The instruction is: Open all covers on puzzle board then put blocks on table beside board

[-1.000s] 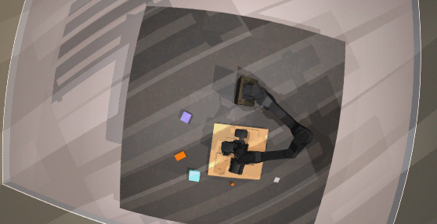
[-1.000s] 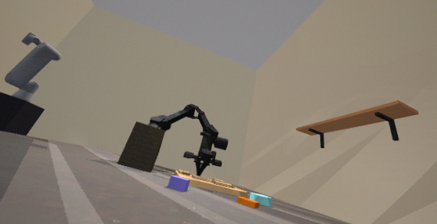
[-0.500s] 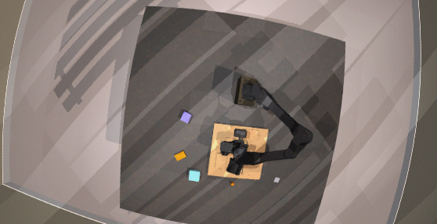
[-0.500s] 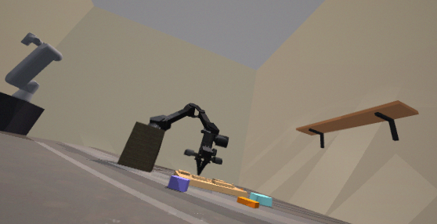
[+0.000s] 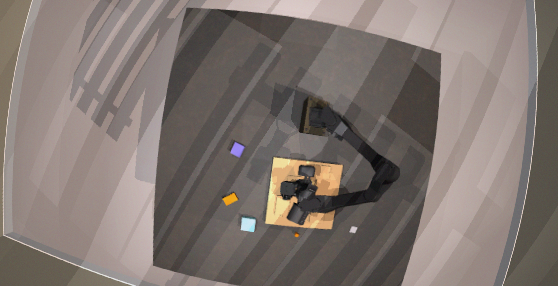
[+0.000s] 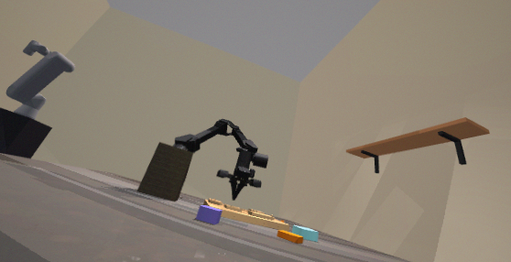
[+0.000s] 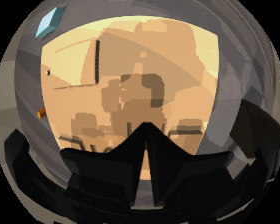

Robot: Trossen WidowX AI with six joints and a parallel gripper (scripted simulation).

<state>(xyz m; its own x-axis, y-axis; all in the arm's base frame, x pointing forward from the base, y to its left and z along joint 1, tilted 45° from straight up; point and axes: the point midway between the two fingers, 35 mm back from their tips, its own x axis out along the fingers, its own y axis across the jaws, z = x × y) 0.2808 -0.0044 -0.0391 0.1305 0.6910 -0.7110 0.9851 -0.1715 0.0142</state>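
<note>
Right now my gripper tip is 40 mm short of the puzzle board, 30 mm above it and 10 mm to the right of it. From my gripper tip the other things lie so: purple block: 270 mm to the right, 140 mm behind, 40 mm below; then cyan block: 220 mm to the right, 190 mm ahead, 40 mm below; then tiny orange piece: 240 mm ahead, 40 mm below, 10 mm to the right.
</note>
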